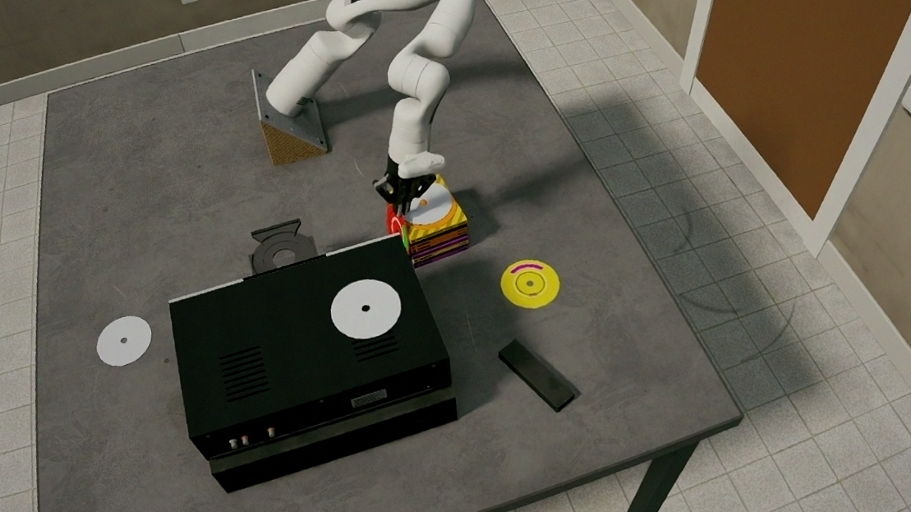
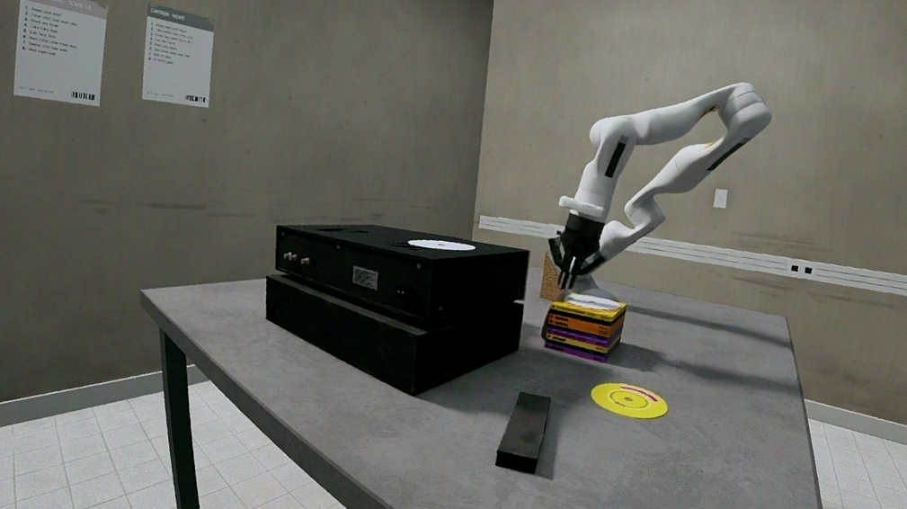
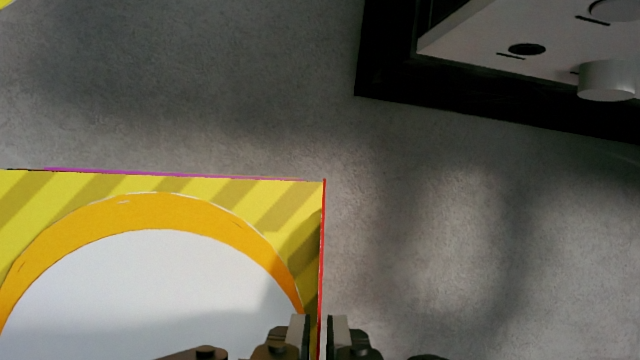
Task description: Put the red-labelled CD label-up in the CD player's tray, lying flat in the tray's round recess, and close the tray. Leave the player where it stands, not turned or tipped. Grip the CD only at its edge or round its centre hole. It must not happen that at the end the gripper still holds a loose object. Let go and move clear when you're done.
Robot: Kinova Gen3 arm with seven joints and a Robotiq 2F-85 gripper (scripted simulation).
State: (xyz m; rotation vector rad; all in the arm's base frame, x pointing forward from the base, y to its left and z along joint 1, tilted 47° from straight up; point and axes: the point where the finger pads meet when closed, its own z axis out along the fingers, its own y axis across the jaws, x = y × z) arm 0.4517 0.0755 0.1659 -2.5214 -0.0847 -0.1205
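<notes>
Right now the white disc is 50 mm to the left of my hand, 40 mm below it and 30 mm behind it. The rest, counted from my hand: black bar (380 mm ahead, 140 mm to the left, 120 mm below).
</notes>
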